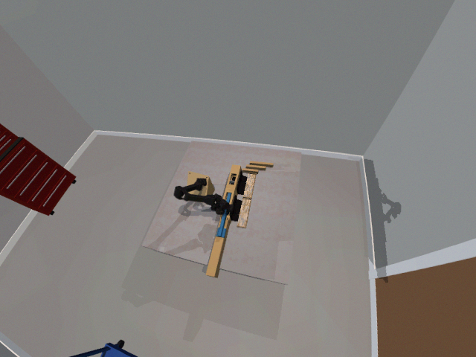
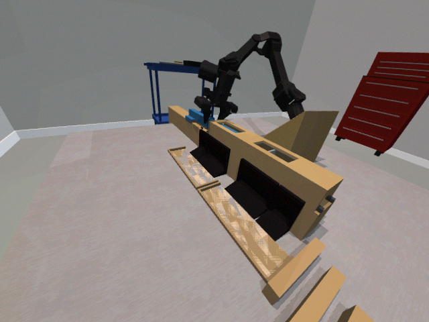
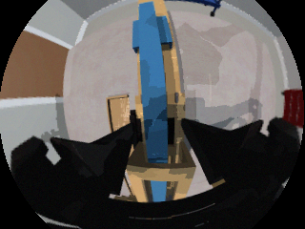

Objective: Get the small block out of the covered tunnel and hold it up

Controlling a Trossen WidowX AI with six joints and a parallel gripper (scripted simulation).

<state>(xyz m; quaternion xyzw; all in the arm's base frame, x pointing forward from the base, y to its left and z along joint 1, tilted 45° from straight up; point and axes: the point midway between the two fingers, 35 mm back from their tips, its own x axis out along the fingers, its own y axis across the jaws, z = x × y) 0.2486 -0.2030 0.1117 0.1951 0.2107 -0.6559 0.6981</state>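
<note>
Right now my gripper tip is 2 cm short of the tan covered tunnel, 2 cm to the right of it and 6 cm above it.
</note>
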